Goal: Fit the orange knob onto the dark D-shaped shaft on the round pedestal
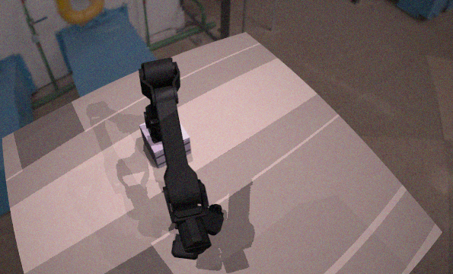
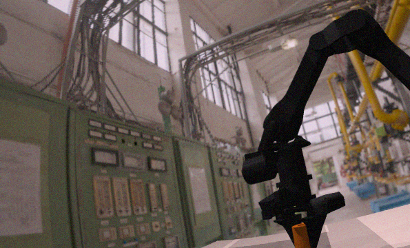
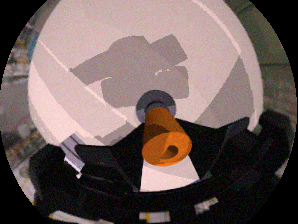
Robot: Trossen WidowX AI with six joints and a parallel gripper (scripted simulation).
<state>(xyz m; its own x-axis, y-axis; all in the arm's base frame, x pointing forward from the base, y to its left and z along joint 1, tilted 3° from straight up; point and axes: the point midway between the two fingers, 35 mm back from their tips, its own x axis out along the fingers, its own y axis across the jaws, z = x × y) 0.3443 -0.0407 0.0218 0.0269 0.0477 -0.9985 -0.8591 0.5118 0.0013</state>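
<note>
The orange knob is 2 cm above my gripper tip. Also, from my gripper tip: round pedestal: 4 cm below.
</note>
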